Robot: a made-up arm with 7 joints.
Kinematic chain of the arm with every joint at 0, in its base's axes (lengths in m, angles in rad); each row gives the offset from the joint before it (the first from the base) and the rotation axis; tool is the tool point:
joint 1: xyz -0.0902 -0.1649 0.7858 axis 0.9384 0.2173 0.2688
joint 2: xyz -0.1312 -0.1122 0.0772 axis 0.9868 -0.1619 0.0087
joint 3: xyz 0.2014 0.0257 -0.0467 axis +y
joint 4: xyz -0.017 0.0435 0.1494 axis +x
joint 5: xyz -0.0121 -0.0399 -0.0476 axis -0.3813 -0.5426 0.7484
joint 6: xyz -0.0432 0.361 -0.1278 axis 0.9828 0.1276 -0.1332
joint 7: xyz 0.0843 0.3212 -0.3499 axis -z
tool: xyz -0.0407 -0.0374 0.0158
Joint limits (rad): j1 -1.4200..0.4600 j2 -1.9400..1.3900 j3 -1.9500..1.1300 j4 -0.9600..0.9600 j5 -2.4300..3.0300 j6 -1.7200..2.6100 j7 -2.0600..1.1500
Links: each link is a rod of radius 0.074 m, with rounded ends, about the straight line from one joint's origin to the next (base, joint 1, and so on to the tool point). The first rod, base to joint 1, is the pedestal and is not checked.
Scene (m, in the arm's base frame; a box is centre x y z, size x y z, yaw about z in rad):
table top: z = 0
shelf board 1: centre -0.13 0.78 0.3 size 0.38 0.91 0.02 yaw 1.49
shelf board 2: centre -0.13 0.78 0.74 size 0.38 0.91 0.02 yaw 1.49
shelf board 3: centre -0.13 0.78 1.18 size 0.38 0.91 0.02 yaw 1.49
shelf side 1: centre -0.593 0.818 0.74 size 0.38 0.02 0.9 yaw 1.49
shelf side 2: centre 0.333 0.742 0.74 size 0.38 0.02 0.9 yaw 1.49
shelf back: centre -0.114 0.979 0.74 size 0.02 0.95 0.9 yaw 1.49
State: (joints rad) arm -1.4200 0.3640 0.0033 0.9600 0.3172 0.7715 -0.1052
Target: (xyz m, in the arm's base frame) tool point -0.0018 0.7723 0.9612
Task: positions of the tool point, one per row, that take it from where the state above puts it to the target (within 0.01 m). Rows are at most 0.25 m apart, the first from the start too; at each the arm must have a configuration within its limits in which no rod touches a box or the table.
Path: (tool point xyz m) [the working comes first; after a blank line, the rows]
Joints at the target: -1.2455 0.5085 0.1621 0.9600 0.1356 0.8478 -0.1034
Straight joint move there: touches shelf board 2.

1: -0.0174 0.6637 0.5180
2: -0.0245 0.6063 0.5064
3: -0.0315 0.5412 0.5061
4: -0.0365 0.4701 0.5174
5: -0.0377 0.3945 0.5399
6: -0.0369 0.4280 0.7622
7: -0.0345 0.3690 0.9612
8: -0.0389 0.4642 0.9650
9: -0.0377 0.5502 0.9669
10: -0.0317 0.6251 0.9674
11: -0.0226 0.6878 0.9668
12: -0.0120 0.7371 0.9647
13: -0.0018 0.7723 0.9612

